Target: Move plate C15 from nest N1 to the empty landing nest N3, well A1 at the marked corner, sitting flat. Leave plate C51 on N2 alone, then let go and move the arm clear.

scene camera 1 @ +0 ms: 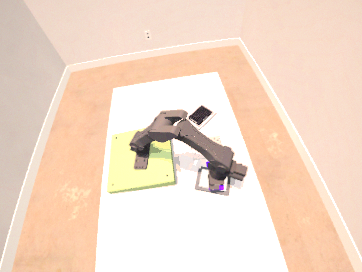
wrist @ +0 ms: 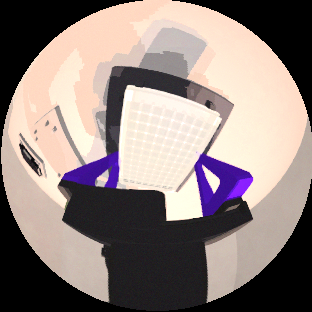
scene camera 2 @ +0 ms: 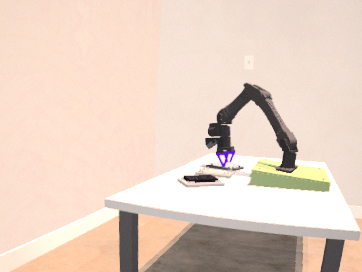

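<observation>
A white plate [scene camera 1: 203,180] [wrist: 167,135], seemingly C15, lies in the dark nest [scene camera 1: 204,190] [scene camera 2: 240,167] [wrist: 114,100]. My gripper [scene camera 1: 215,176] [scene camera 2: 226,164] [wrist: 156,154] points down over it and is shut on this plate, a purple finger against each long side. The plate appears still seated in the nest. The white nest [scene camera 2: 215,173] [wrist: 52,132] in the middle is empty, with small posts; in scene camera 1 the arm hides most of it. A black plate [scene camera 1: 201,115] [scene camera 2: 201,178] [wrist: 31,159], seemingly C51, sits in another white nest [scene camera 1: 210,120] [scene camera 2: 190,183]. No labels or well marks are readable.
The arm's base stands on a yellow-green block [scene camera 1: 125,172] [scene camera 2: 315,184] beside the nests. The arm arches from there over the white table [scene camera 1: 165,225] [scene camera 2: 165,204]. The empty nest lies between the dark nest and the black plate's nest. Walls stand beyond the table.
</observation>
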